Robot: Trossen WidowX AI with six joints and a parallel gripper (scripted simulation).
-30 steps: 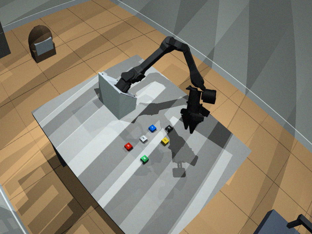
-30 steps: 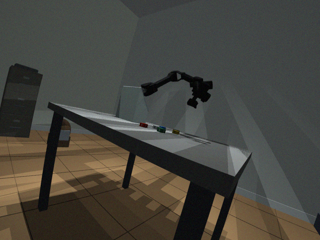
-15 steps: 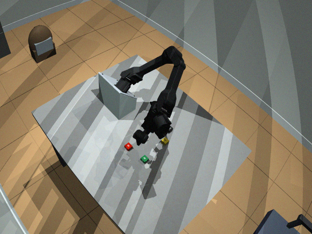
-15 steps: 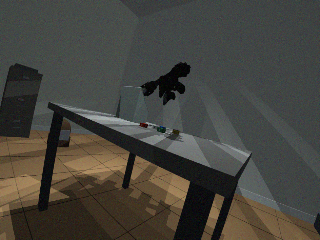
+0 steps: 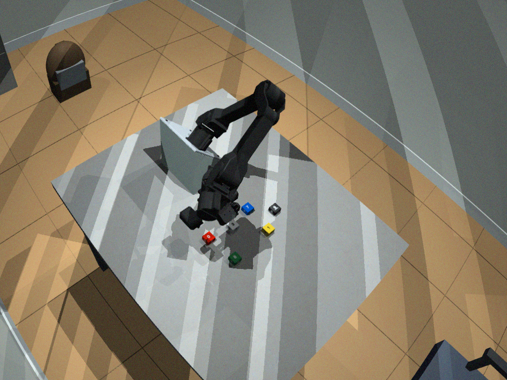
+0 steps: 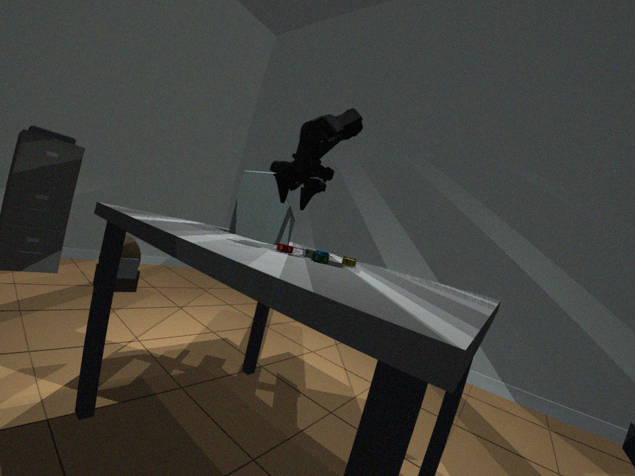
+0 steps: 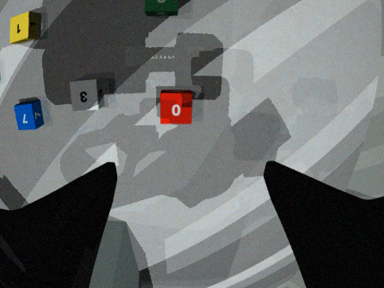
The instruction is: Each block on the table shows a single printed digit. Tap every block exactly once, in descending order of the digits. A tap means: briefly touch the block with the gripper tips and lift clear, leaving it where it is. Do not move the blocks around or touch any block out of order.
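Right now the black block is 10 cm ahead of my gripper tip, 26 cm to the left of it and 12 cm below it. The rest, counted from my gripper tip: green block (12 cm ahead, 1 cm to the left, 12 cm below); then white block (4 cm ahead, 10 cm to the left, 12 cm below); then red block (1 cm ahead, 1 cm to the left, 12 cm below).
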